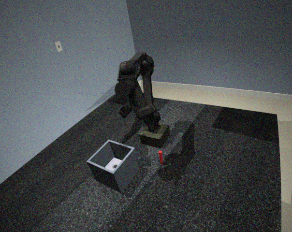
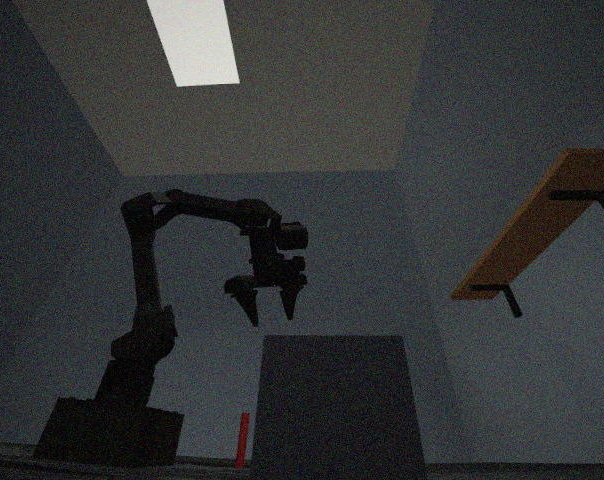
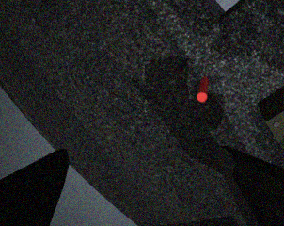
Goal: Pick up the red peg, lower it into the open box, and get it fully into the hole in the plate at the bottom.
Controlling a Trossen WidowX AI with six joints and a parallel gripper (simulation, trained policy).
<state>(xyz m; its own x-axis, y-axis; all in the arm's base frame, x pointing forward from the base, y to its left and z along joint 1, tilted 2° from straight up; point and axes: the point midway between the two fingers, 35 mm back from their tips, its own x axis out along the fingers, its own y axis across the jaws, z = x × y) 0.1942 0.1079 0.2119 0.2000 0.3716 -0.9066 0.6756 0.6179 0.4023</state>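
My gripper tip is 4 cm past the red peg, 1 cm to the right of it and 21 cm above it. From my gripper tip the other things lie so: pale plate 11 cm ahead, 17 cm to the right, 20 cm below.
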